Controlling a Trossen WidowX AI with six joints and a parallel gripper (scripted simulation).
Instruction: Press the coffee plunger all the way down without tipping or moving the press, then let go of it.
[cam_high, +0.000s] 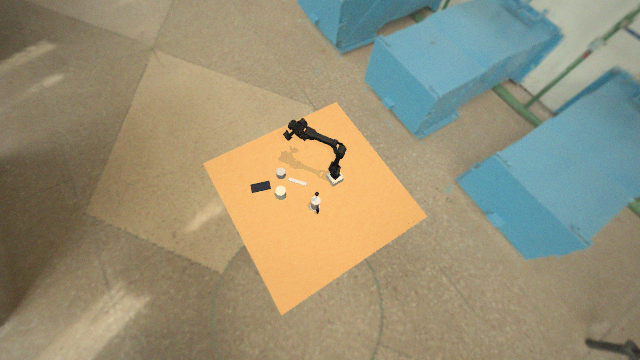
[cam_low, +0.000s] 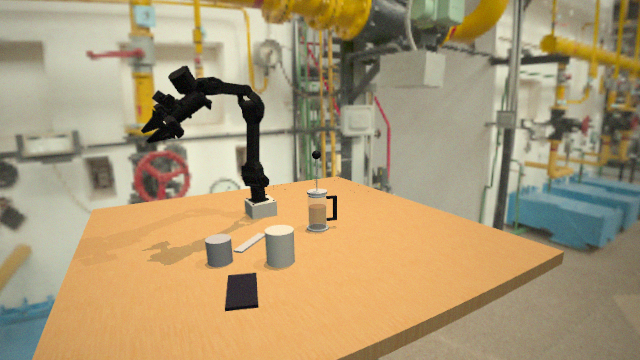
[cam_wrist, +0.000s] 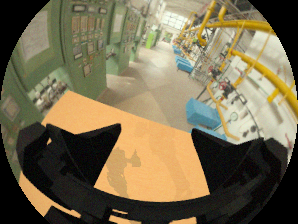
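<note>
My gripper tip is 200 mm short of the glass coffee press, 510 mm to the right of it and 220 mm above it. Round my gripper tip: flat silver bar (150 mm ahead, 250 mm to the left, 350 mm below); then grey cylinder (220 mm ahead, 120 mm to the left, 320 mm below).
</note>
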